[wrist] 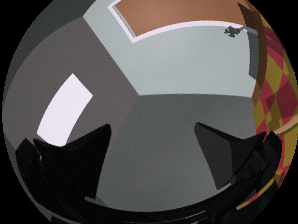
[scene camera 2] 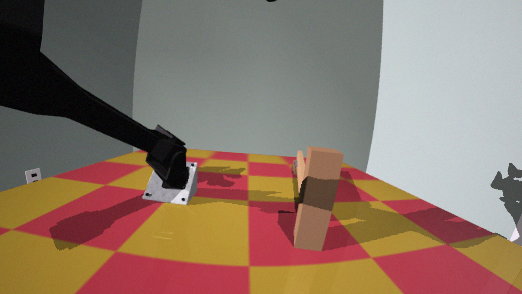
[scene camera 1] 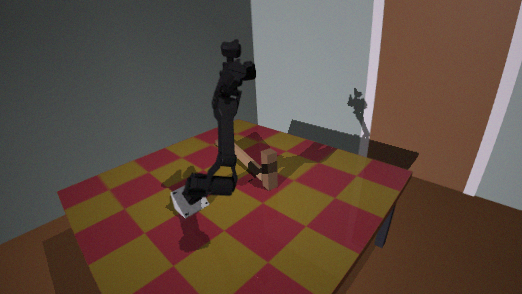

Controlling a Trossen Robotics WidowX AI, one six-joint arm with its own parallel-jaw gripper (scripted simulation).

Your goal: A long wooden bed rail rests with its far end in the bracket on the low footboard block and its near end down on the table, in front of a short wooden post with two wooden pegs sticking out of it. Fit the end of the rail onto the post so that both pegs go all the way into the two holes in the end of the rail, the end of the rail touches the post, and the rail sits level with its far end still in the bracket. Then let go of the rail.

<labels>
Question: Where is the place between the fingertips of the gripper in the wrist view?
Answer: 154, 128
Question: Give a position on a short wooden post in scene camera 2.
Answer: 323, 166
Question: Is the gripper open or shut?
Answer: Open.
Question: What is the gripper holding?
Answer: Nothing.
</labels>
